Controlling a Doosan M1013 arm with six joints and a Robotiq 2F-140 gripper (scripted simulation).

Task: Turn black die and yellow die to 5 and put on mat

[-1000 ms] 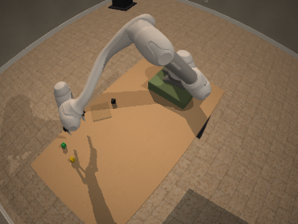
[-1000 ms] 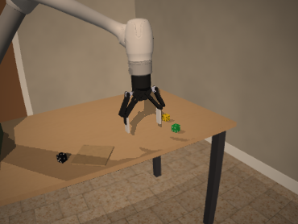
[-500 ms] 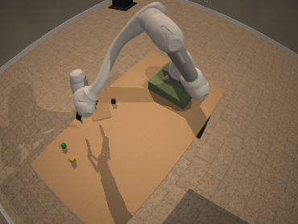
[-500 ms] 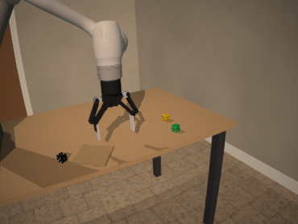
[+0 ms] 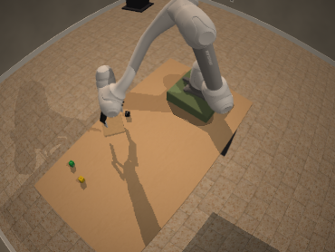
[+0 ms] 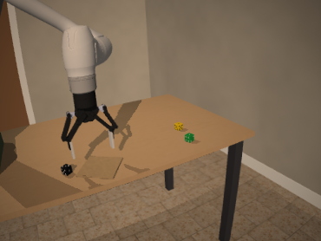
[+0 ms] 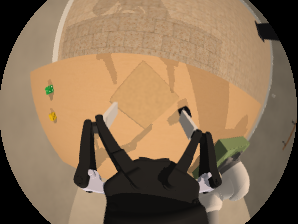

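Right now the black die is 10 cm behind my hand, 3 cm to the left of it and 6 cm below it. Also, from my hand: mat: 1 cm ahead, 1 cm to the right, 7 cm below; green die: 40 cm ahead, 9 cm to the right, 6 cm below; yellow die: 45 cm ahead, 3 cm to the left, 6 cm below.
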